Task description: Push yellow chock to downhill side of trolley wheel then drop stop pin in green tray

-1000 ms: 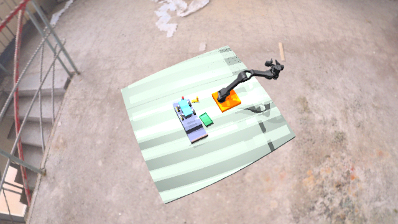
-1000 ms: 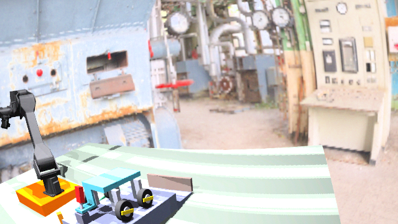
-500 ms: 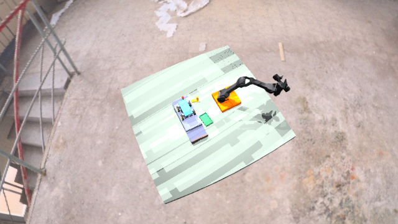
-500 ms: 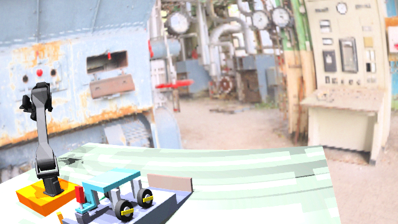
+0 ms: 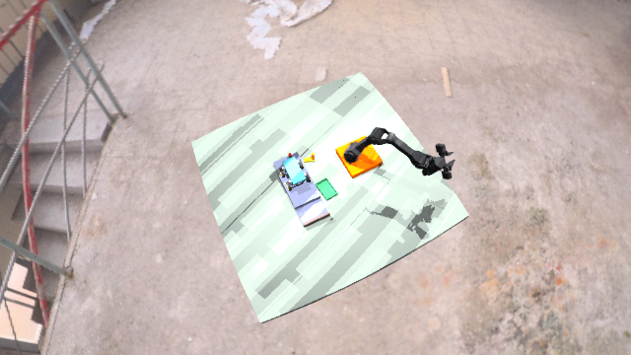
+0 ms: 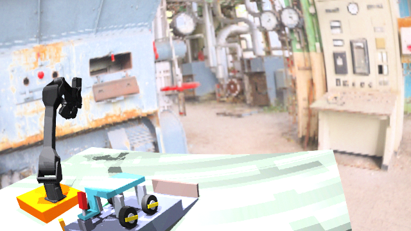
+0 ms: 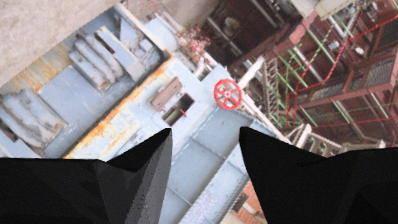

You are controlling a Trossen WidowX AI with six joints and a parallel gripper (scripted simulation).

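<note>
Right now my gripper tip is 59 cm short of the yellow chock, 56 cm to the left of it and 27 cm above it. Also, from my gripper tip: trolley: 72 cm ahead, 46 cm to the right, 18 cm below; then brown end wall: 74 cm ahead, 20 cm to the right, 26 cm below; then grey-blue ramp: 72 cm ahead, 45 cm to the right, 24 cm below.
</note>
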